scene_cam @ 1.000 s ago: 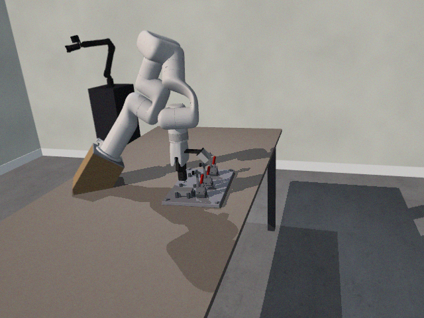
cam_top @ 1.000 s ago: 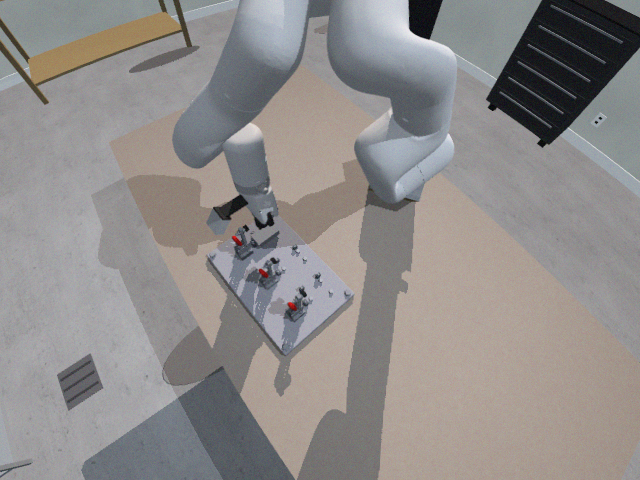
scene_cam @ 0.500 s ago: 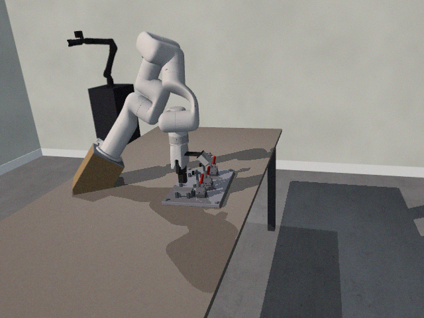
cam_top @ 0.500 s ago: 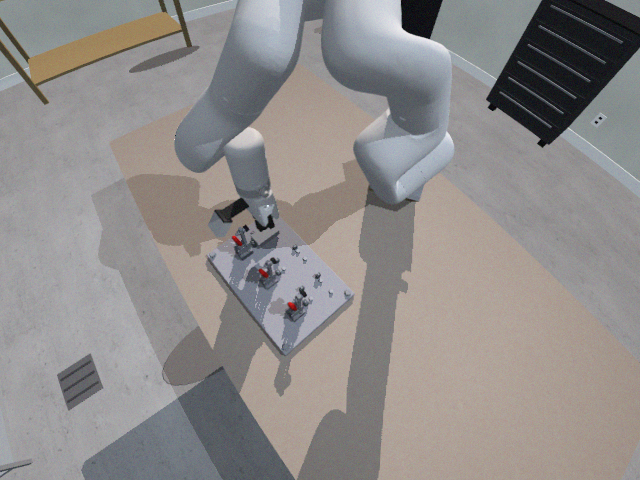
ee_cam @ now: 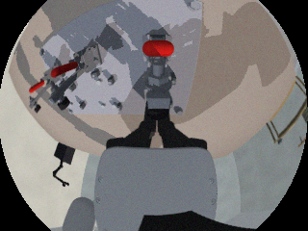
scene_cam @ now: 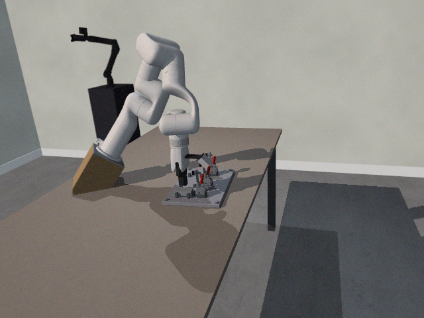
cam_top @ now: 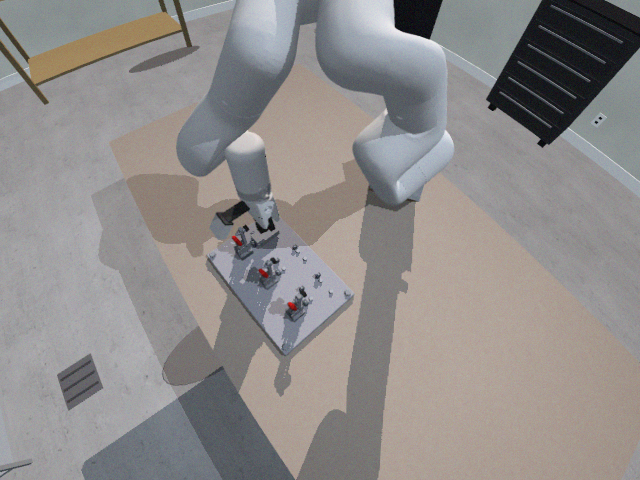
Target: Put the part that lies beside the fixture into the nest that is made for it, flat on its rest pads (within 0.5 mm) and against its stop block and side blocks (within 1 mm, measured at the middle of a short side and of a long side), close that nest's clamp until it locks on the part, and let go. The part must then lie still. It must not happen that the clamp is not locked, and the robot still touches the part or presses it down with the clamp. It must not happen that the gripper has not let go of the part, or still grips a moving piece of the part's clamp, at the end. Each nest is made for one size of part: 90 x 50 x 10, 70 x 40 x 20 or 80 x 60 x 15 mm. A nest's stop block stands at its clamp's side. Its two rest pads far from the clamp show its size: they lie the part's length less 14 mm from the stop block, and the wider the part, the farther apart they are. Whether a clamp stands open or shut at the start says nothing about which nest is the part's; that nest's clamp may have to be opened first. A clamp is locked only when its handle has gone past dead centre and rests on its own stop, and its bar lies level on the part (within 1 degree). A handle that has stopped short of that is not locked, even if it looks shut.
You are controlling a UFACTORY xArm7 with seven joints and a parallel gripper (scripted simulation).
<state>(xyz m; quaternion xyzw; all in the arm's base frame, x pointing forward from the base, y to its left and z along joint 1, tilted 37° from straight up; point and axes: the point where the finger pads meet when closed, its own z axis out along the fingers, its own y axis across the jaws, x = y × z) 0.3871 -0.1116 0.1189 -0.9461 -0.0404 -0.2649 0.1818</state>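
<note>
My hand is 50 mm above the grey block part. From my hand the other things lie so: grey fixture plate: 20 mm ahead, 120 mm to the left, 70 mm below.
</note>
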